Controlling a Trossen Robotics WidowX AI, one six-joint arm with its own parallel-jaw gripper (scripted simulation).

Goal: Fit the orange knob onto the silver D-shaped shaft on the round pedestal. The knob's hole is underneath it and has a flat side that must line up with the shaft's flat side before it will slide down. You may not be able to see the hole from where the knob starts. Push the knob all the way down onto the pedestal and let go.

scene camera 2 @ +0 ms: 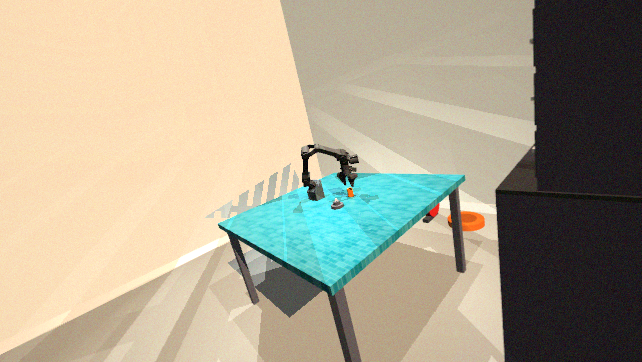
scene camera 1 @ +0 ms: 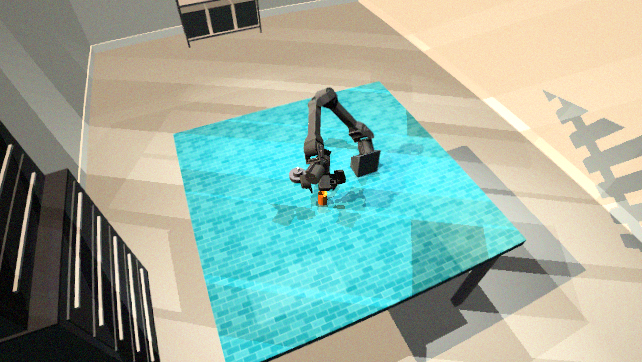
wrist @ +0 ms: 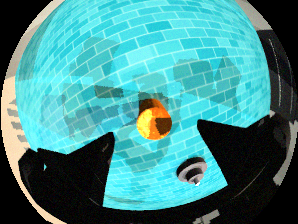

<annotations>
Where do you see an orange knob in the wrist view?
At 154,122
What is my gripper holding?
Nothing.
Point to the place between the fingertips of my gripper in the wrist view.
156,130
</annotations>
